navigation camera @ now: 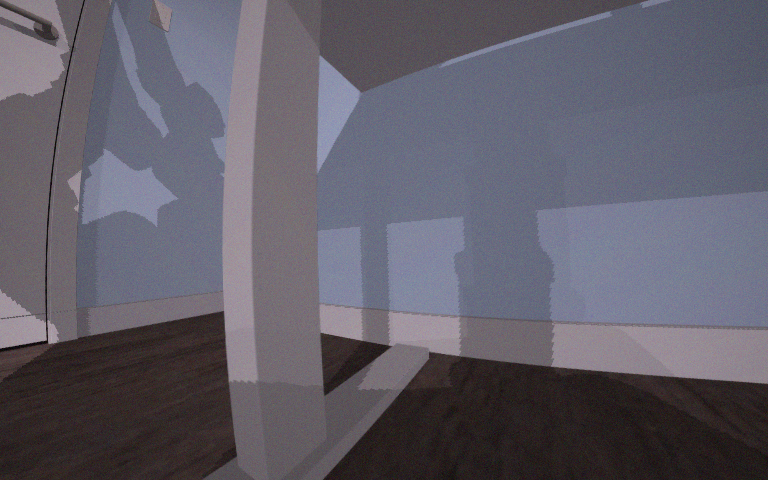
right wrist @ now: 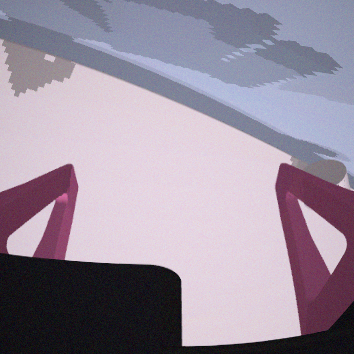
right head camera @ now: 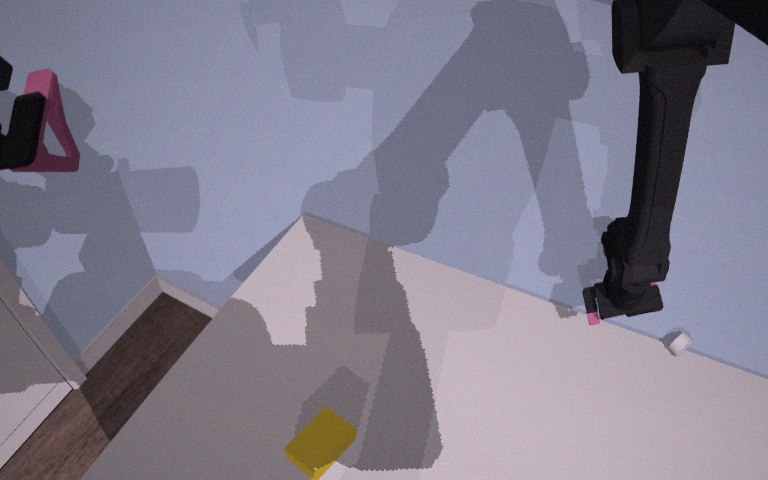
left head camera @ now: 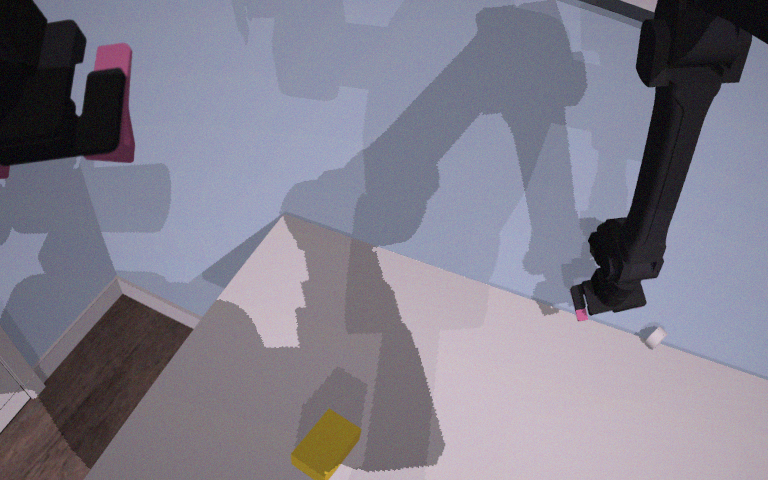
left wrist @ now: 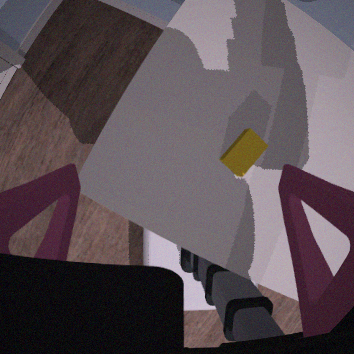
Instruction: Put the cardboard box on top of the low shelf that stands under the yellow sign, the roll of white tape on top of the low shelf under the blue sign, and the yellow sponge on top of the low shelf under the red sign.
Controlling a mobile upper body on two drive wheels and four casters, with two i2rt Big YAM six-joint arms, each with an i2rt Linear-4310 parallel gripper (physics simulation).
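Frame: origin at the left arm's base, x ahead, y left, z up, level; metres.
Seen in the pictures: left gripper, fingertip midpoint: [right head camera: 27, 171] [left head camera: 67, 161] [left wrist: 178, 175]; right gripper, fingertip midpoint: [right wrist: 176, 174] [right head camera: 616, 310] [left head camera: 600, 306].
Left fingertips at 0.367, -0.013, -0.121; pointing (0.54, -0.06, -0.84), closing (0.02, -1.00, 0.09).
Note:
Pixels of each thing's top centre, then the offset from my left fingertips to it, as dx, dy, dz. "pt": a spot on its surface instead. Level surfaces: height alone.
- yellow sponge at its top centre: [left head camera: 326, 441] [right head camera: 319, 438] [left wrist: 246, 151] +0.027, -0.203, -0.525
- pale table at its surface level: dz -0.570
- white tape at its top centre: [right wrist: 343, 191] [right head camera: 686, 337] [left head camera: 662, 331] +0.176, -0.927, -0.520
- thick table leg at a spot on its surface: [navigation camera: 283, 226] pt +0.186, -0.107, -1.027
The yellow sponge [left head camera: 326, 443] [right head camera: 321, 438] [left wrist: 245, 151] lies on the pale table [left head camera: 538, 384] [right head camera: 538, 396] [left wrist: 140, 150] [right wrist: 150, 125]. The roll of white tape [left head camera: 655, 336] [right head camera: 677, 343] [right wrist: 330, 170] is at the table's wall-side edge, partly behind a finger in the right wrist view. My left gripper [left head camera: 56, 164] [left wrist: 178, 175] is open and empty, high above the table; the right head camera cuts it off. My right gripper [left head camera: 612, 311] [right head camera: 626, 314] [right wrist: 176, 174] is open and empty, near that edge, left of the tape in the head views. The cardboard box, shelves and signs do not show.
In the navigation view a thick table leg [navigation camera: 283, 226] stands close, with a floor-level bar [navigation camera: 390, 370] and the tabletop's underside [navigation camera: 453, 28] above. A door [navigation camera: 25, 198] is at the left. Blue walls [left head camera: 226, 84] [navigation camera: 651, 254] stand behind the table.

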